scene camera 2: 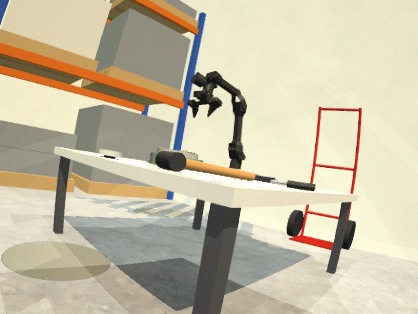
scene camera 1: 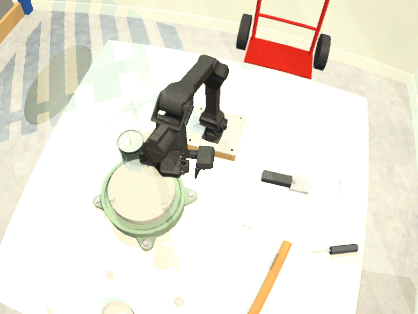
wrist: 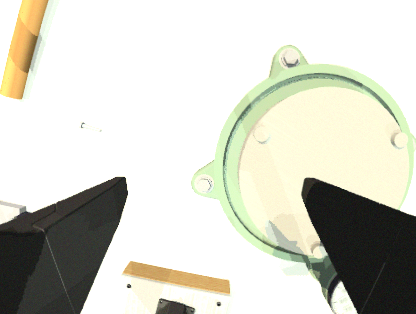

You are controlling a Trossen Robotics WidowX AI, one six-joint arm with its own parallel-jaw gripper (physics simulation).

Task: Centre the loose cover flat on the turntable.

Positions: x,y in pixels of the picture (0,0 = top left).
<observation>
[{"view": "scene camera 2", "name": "hammer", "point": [174,161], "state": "on the table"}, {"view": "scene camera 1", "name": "my gripper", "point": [179,177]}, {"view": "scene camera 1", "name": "cream round cover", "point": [138,193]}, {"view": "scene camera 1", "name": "round dial gauge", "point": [130,141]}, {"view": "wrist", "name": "my gripper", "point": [215,186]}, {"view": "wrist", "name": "cream round cover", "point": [337,135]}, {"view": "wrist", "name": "hammer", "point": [27,27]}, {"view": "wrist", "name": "round dial gauge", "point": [290,73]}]
</observation>
